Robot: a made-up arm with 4 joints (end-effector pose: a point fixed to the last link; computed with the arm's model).
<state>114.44 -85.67 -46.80 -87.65</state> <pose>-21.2 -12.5 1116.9 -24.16 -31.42 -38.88</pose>
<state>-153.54 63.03 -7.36 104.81</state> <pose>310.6 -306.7 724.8 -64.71 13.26 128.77</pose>
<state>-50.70 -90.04 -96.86 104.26</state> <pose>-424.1 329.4 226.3 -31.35 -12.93 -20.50</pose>
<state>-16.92 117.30 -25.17 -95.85</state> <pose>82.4 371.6 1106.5 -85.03 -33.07 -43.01</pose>
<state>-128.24 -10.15 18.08 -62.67</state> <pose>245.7 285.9 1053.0 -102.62 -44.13 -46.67</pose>
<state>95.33 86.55 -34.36 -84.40</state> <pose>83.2 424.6 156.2 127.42 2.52 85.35</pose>
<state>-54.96 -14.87 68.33 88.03</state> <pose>-4.3 674.1 938.2 132.79 7.15 -154.36</pose>
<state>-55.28 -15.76 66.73 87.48</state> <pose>-2.1 678.8 931.0 132.23 5.94 -153.66</pose>
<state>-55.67 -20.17 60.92 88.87</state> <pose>-3.5 702.1 886.1 133.76 0.03 -148.04</pose>
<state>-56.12 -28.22 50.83 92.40</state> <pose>-15.0 733.4 796.9 135.75 -11.53 -138.17</pose>
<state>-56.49 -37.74 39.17 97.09</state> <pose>-38.6 747.6 685.3 135.16 -26.02 -126.85</pose>
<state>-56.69 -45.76 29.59 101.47</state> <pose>-64.3 738.5 591.6 131.30 -38.26 -116.21</pose>
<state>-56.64 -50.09 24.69 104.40</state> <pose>-79.9 724.7 542.3 127.55 -44.67 -109.09</pose>
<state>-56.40 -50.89 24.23 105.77</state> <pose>-83.3 720.0 532.9 127.16 -45.97 -107.24</pose>
